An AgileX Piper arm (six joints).
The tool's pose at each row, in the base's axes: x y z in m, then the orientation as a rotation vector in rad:
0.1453, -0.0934, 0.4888, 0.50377, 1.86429, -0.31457
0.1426, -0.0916, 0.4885, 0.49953, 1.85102, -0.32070
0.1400, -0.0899, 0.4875, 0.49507, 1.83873, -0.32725
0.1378, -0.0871, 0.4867, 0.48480, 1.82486, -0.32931
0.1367, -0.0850, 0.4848, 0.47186, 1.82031, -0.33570
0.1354, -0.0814, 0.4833, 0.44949, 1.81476, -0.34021
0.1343, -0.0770, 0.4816, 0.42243, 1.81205, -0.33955
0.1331, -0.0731, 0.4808, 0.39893, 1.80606, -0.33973
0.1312, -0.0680, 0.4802, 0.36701, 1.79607, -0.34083
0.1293, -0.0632, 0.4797, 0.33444, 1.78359, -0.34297
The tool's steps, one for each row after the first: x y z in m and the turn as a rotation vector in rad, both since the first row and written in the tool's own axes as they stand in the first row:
0.0014, 0.0002, -0.0029, 0.00189, -0.01427, -0.00227
0.0034, 0.0004, -0.0055, 0.00399, -0.02768, -0.00517
0.0053, 0.0018, -0.0083, 0.00001, -0.04356, -0.00928
0.0078, 0.0030, -0.0095, -0.00219, -0.05160, -0.01972
0.0103, 0.0055, -0.0117, -0.01051, -0.06257, -0.03522
0.0130, 0.0088, -0.0140, -0.02480, -0.07130, -0.05208
0.0148, 0.0116, -0.0165, -0.03674, -0.08230, -0.06624
0.0169, 0.0151, -0.0201, -0.05240, -0.09891, -0.08558
0.0188, 0.0183, -0.0237, -0.06770, -0.11793, -0.10543

